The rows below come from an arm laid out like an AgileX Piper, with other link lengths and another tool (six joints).
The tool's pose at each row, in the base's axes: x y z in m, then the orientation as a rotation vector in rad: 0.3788 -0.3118 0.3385 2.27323 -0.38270 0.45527; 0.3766 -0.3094 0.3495 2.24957 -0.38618 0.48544; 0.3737 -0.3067 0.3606 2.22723 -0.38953 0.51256; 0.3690 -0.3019 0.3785 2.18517 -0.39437 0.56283; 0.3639 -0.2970 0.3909 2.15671 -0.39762 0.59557; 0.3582 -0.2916 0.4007 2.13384 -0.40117 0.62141; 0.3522 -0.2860 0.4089 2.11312 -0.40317 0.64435; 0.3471 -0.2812 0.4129 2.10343 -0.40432 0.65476; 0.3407 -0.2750 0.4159 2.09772 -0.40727 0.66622; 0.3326 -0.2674 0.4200 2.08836 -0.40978 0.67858; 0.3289 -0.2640 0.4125 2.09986 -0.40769 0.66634; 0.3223 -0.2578 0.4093 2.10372 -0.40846 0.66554; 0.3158 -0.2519 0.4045 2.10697 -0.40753 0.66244; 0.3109 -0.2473 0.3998 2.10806 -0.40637 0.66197; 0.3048 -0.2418 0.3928 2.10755 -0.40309 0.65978
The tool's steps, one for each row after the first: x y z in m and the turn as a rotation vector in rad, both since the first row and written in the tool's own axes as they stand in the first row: 0.0025 0.0063 -0.0093 -0.01503 0.02534 0.01223; 0.0044 0.0127 -0.0189 -0.02926 0.04840 0.02354; 0.0074 0.0229 -0.0349 -0.05544 0.09201 0.04389; 0.0076 0.0296 -0.0475 -0.07295 0.12083 0.05750; 0.0061 0.0346 -0.0589 -0.08687 0.14345 0.06914; 0.0036 0.0385 -0.0695 -0.09935 0.16411 0.07874; 0.0001 0.0400 -0.0767 -0.10521 0.17350 0.08332; -0.0051 0.0404 -0.0845 -0.10701 0.18189 0.08955; -0.0115 0.0413 -0.0944 -0.11187 0.19207 0.09585; -0.0185 0.0358 -0.0929 -0.10497 0.18122 0.08986; -0.0266 0.0324 -0.0968 -0.10162 0.17933 0.09009; -0.0352 0.0281 -0.0994 -0.09954 0.17663 0.08828; -0.0422 0.0241 -0.1008 -0.09864 0.17639 0.08724; -0.0514 0.0185 -0.1017 -0.09973 0.17616 0.08408
